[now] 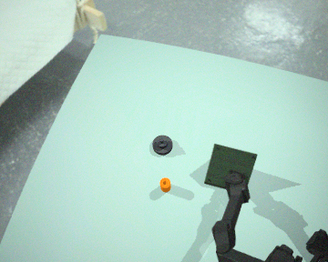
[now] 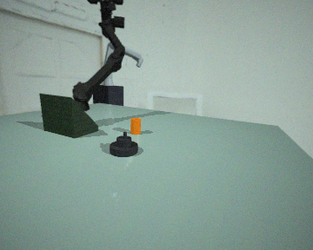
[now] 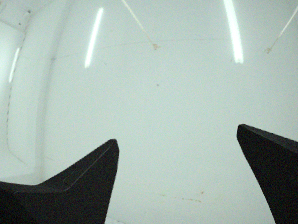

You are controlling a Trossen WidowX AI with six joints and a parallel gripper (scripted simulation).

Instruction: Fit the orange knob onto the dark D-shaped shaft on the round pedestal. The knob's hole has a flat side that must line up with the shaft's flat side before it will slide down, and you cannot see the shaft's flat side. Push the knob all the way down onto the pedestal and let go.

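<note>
Now: gripper tip 37 cm short of the orange knob, 20 cm to the left of it and 66 cm above it. The rest, counted from my gripper tip: dark pedestal (45 cm ahead, 37 cm to the right, 66 cm below).
</note>
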